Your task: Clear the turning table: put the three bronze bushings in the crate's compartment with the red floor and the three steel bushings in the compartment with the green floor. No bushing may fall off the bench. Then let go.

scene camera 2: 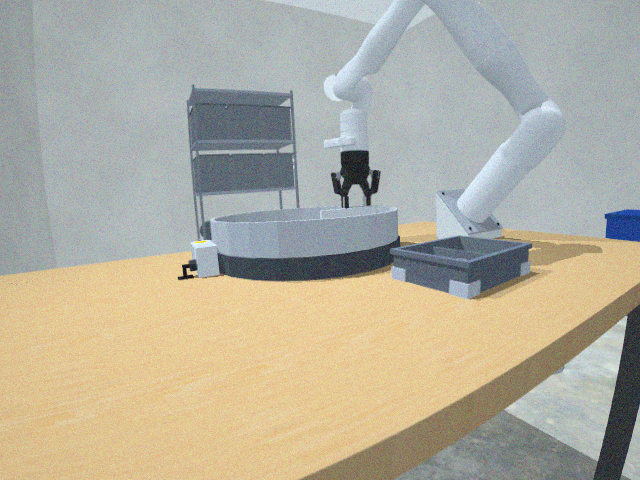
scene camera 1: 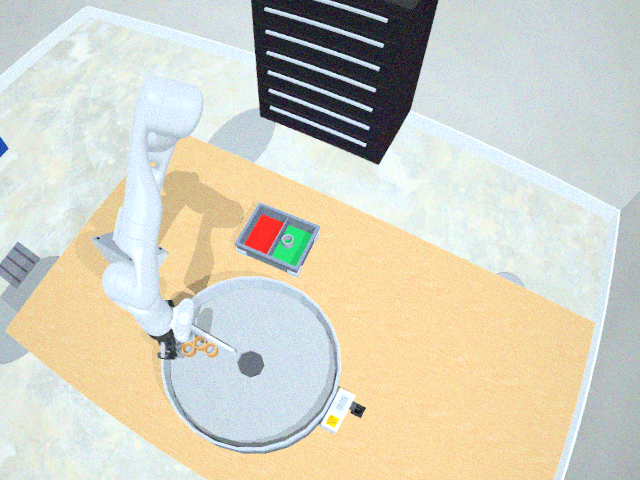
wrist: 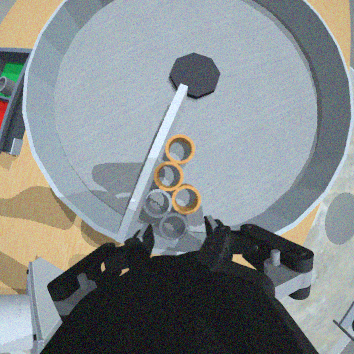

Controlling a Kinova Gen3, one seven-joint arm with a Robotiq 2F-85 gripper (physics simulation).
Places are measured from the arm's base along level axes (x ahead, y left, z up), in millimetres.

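Pixels of known places: gripper, fingertip midpoint: (scene camera 1: 176,341) (wrist: 178,228); arm's base, origin of the base link: (scene camera 2: 471,210) (wrist: 28,320).
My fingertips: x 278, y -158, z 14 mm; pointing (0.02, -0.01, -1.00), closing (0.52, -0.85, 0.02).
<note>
Ahead of a thing's pixels: the offset from my fingertips to its top centre. "pt": to the spot under its first point. Level surfaces: height alone.
My gripper (scene camera 1: 166,354) (scene camera 2: 356,205) (wrist: 178,228) is partly open and empty, pointing down over the turning table (scene camera 1: 289,408) (scene camera 2: 310,237) (wrist: 250,125) near its rim; its tips look about rim-high in scene view 2. Three bronze bushings @[dx +77, dy +31, dz -14 mm] (wrist: 180,136) @[dx +45, dy +31, dz -14 mm] (wrist: 169,189) @[dx +29, dy +3, dz -14 mm] (wrist: 199,199) stand close together on the table. Two steel bushings @[dx +13, dy +31, dz -14 mm] (wrist: 145,204) @[dx -5, dy +4, dz -14 mm] (wrist: 173,214) stand nearer the rim; the nearer one shows between the fingertips in the wrist view, below them. Scene view 1 hides both. A third steel bushing @[dx +78, dy +404, dz -60 mm] (scene camera 1: 282,241) lies on the crate's green floor @[dz -85 mm] (scene camera 1: 303,241); the red floor (scene camera 1: 263,233) is bare.
A pale bar @[pt dx +80, dy +54, dz +11 mm] (scene camera 1: 214,338) (wrist: 155,155) runs from the table's rim towards the dark hub @[dx +177, dy +52, dz -31 mm] (scene camera 1: 250,364) (wrist: 195,75), close beside the bushings. The crate @[dx +52, dy +393, dz -42 mm] (scene camera 1: 266,257) (scene camera 2: 429,273) stands beside the turning table. A white box @[pt dx +411, dy +52, dz -33 mm] (scene camera 1: 338,410) (scene camera 2: 206,260) stands at the table's outer wall.
</note>
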